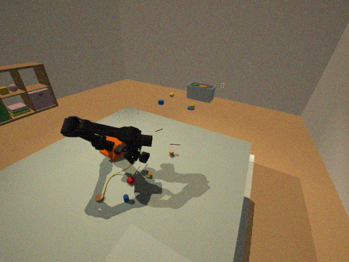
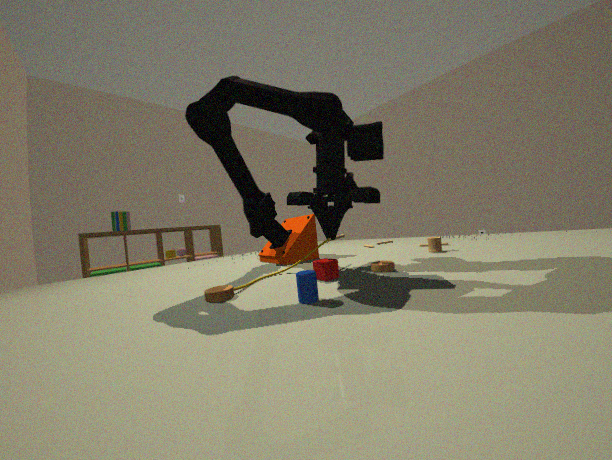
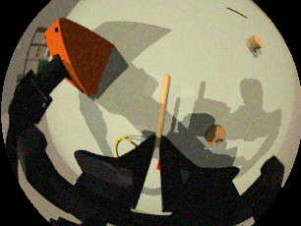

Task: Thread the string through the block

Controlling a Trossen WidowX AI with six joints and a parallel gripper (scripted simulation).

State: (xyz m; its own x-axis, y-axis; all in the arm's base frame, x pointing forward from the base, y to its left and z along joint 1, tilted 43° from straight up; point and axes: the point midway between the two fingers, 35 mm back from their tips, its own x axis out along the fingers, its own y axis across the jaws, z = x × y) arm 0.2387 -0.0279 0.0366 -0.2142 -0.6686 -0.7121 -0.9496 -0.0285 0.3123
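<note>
Now: gripper tip 7 cm to the left of the red block, 4 cm short of it and 4 cm above it. Round my gripper tip: blue cylinder 17 cm to the right, 10 cm ahead, 4 cm below; thin wooden stick 1 cm to the left; small wooden cylinder 24 cm to the left, 13 cm ahead, 4 cm below.
</note>
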